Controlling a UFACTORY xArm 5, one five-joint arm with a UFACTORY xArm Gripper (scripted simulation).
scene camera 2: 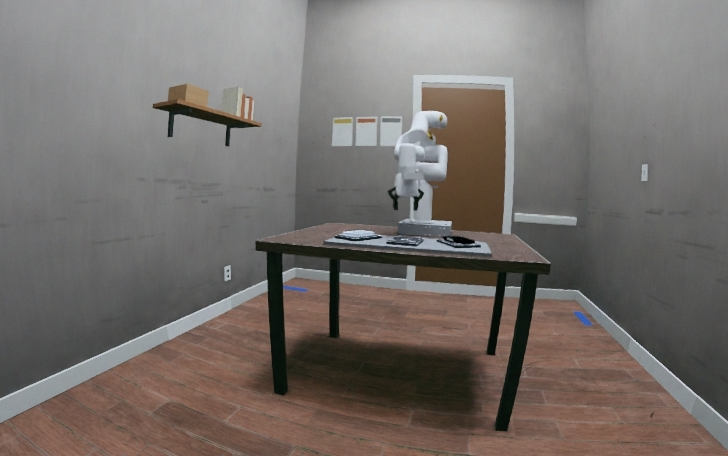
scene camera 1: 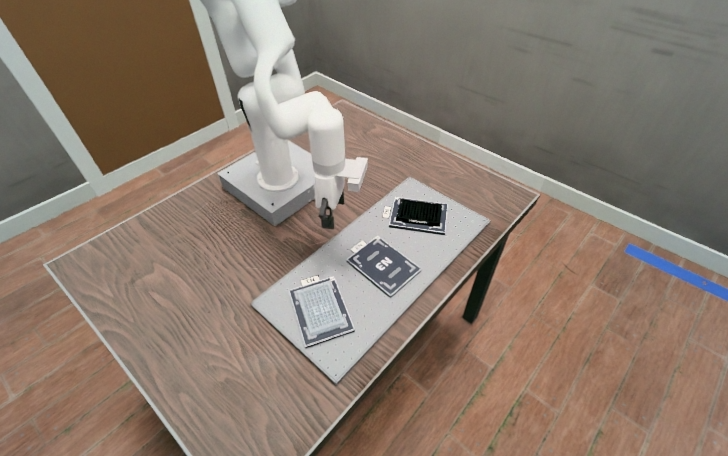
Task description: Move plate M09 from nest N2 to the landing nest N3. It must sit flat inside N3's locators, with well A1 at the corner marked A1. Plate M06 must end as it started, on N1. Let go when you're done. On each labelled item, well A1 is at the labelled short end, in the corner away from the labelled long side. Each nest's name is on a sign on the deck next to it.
Labels:
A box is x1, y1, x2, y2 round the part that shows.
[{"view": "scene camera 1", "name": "pale translucent well plate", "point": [320, 301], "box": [297, 282, 344, 336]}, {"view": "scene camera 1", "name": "black well plate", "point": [409, 211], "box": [396, 199, 441, 226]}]

